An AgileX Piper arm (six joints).
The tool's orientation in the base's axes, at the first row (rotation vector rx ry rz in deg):
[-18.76, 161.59, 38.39]
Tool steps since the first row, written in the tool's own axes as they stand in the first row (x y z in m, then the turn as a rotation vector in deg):
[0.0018, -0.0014, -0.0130, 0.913, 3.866, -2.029]
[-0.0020, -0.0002, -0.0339, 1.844, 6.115, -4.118]
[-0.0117, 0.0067, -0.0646, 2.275, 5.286, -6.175]
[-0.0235, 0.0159, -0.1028, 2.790, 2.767, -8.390]
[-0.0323, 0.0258, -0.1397, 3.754, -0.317, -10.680]
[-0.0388, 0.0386, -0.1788, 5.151, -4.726, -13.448]
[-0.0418, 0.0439, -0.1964, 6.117, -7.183, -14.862]
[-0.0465, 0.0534, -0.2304, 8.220, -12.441, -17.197]
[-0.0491, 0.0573, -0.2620, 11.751, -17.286, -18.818]
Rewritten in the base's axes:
[-0.0035, -0.0075, 0.0103, -2.227, 2.278, 3.123]
[-0.0036, -0.0156, 0.0300, -4.051, 3.116, 5.624]
[-0.0013, -0.0222, 0.0621, -4.578, 1.370, 6.958]
[0.0012, -0.0300, 0.1023, -4.763, -1.934, 7.708]
[0.0009, -0.0370, 0.1409, -5.236, -5.839, 8.170]
[-0.0027, -0.0429, 0.1820, -5.848, -11.190, 8.385]
[-0.0042, -0.0460, 0.2003, -6.345, -14.143, 8.343]
[-0.0078, -0.0527, 0.2351, -7.331, -20.148, 7.642]
[-0.0116, -0.0635, 0.2649, -9.666, -25.695, 6.111]

